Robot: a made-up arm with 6 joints.
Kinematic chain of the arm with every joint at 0, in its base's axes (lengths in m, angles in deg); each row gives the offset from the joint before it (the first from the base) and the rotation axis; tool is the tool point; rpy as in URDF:
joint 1: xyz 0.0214 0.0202 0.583 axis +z
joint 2: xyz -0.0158 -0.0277 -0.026 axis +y
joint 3: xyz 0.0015 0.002 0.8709 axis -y
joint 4: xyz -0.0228 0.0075 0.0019 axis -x
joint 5: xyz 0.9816 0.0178 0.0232 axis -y
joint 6: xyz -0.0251 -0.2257 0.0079 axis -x
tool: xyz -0.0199 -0.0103 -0.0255 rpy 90 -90 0
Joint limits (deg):
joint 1: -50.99..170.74
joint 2: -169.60..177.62
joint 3: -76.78..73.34
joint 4: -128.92..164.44
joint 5: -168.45..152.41
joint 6: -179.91..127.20
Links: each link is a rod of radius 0.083 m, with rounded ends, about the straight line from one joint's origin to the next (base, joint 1, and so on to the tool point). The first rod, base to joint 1, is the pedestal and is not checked.
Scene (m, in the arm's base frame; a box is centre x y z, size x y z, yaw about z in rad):
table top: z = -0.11
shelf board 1: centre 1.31 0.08 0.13 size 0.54 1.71 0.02 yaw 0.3
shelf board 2: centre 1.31 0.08 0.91 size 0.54 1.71 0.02 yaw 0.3
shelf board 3: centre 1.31 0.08 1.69 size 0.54 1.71 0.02 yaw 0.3
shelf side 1: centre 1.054 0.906 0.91 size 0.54 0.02 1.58 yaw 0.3
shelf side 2: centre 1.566 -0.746 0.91 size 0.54 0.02 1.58 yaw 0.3
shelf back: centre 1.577 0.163 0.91 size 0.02 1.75 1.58 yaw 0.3
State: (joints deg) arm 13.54 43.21 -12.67 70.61 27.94 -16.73
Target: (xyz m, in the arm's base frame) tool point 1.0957 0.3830 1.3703
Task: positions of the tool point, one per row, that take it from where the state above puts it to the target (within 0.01 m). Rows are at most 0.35 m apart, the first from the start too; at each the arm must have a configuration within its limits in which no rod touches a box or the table.
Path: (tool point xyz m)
1: 1.1428 0.1697 0.5366
2: 0.9992 0.1230 0.5382
3: 0.8451 0.0774 0.5369
4: 0.6818 0.0333 0.5321
5: 0.7961 0.1354 0.7660
6: 0.8094 0.2237 1.0582
7: 0.7117 0.2643 1.3703
8: 0.9015 0.3293 1.3939
9: 1.0957 0.3831 1.3703

